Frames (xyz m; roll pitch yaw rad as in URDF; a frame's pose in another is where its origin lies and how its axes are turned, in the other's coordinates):
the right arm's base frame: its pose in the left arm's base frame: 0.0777 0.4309 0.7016 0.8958 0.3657 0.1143
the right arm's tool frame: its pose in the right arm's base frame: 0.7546 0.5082 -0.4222 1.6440 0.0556 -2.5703
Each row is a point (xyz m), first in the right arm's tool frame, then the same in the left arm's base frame.
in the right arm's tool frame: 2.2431 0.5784 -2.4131
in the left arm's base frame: -0.3122 -1.4825 -1.1983
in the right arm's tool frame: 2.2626 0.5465 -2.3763
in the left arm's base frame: -0.3502 -1.4467 -1.1929
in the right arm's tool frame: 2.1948 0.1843 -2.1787
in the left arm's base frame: -0.4427 -1.0452 -1.2637
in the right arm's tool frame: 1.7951 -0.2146 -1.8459
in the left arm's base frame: -0.2894 -0.4099 -1.2131
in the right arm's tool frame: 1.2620 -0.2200 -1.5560
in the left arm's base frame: 0.0928 -0.0341 -0.9285
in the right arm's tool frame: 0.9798 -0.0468 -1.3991
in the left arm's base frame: 0.3355 0.0372 -0.6635
